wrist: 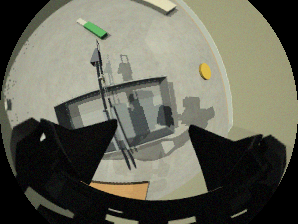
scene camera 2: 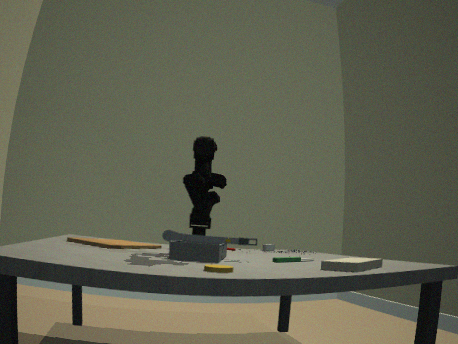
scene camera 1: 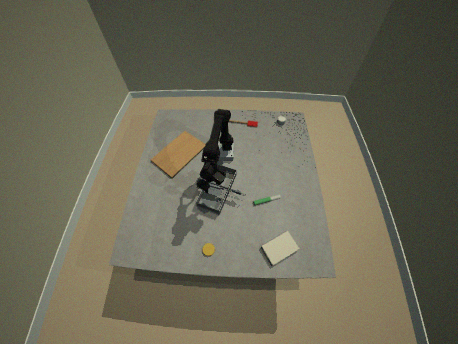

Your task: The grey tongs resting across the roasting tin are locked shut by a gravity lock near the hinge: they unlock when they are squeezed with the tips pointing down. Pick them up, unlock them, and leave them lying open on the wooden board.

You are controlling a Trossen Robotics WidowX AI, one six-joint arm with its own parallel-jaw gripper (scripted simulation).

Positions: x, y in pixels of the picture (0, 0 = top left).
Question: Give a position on a wooden board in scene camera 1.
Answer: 176, 155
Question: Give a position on a dark roasting tin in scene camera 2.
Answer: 209, 252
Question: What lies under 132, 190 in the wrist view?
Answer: A wooden board.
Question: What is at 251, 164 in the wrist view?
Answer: The gripper.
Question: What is the gripper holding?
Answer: Nothing.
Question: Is the gripper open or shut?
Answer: Open.
